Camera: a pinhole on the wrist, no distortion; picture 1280 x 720 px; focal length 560.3 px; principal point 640.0 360.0 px. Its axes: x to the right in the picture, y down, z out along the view. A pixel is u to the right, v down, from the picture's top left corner.
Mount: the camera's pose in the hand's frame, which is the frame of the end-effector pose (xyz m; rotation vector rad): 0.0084 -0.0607 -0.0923 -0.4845 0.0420 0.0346
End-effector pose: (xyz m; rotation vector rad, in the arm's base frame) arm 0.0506 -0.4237 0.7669 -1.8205 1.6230 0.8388
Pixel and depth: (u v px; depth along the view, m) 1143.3 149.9 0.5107
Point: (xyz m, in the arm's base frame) 0.0307 -0.4222 0.1168
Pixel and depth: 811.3 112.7 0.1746
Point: 0.0933 -0.3922 0.6512
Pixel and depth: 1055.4 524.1 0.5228
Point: -0.2695 -0.5125 0.2772
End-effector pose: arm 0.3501 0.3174 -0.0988 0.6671 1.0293 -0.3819
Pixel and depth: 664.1 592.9 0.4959
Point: 0.7378 0.4136 0.0707
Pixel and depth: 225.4 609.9 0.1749
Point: 0.3656 0.3587 0.0451
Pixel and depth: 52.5 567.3 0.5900
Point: 0.5296 0.3619 0.6810
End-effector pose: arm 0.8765 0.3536 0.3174 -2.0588 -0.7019 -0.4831
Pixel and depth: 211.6 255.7 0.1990
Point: 0.7781 0.4063 0.1845
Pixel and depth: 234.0 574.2 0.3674
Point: 0.8438 0.3272 -0.0651
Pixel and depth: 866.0 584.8 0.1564
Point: 0.9782 0.3559 0.3092
